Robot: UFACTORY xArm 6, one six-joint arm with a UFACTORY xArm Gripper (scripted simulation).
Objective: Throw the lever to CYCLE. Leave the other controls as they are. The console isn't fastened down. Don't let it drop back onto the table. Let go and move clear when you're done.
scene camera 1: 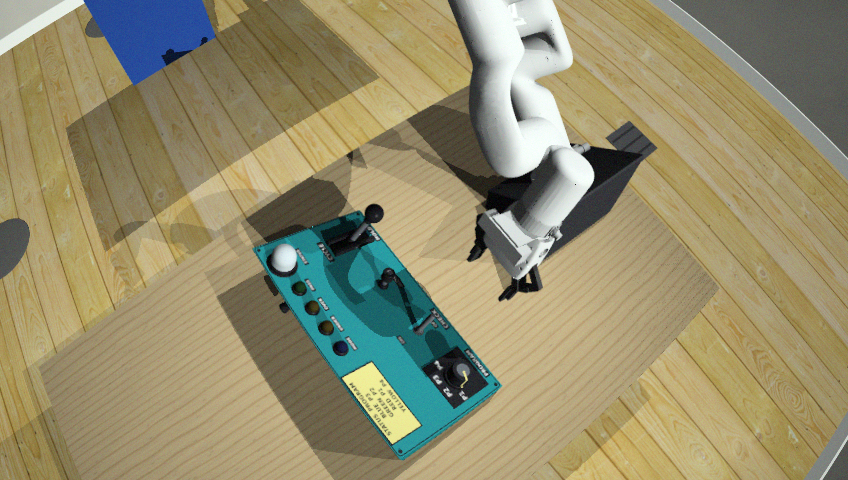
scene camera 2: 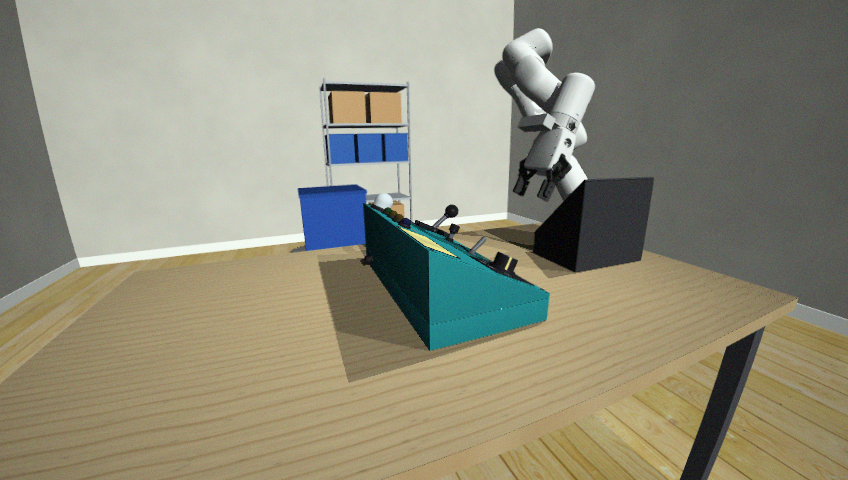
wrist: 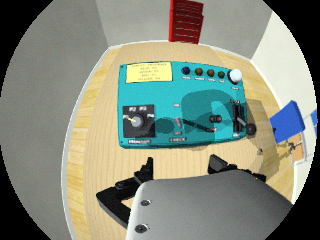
In view: my gripper (scene camera 2: pixel 529 196) and a teal console (scene camera 1: pixel 394 372).
The teal console is seen too in the wrist view (wrist: pixel 163 91). My gripper shows as well in scene camera 1 (scene camera 1: pixel 488 278) and in the wrist view (wrist: pixel 182 165).
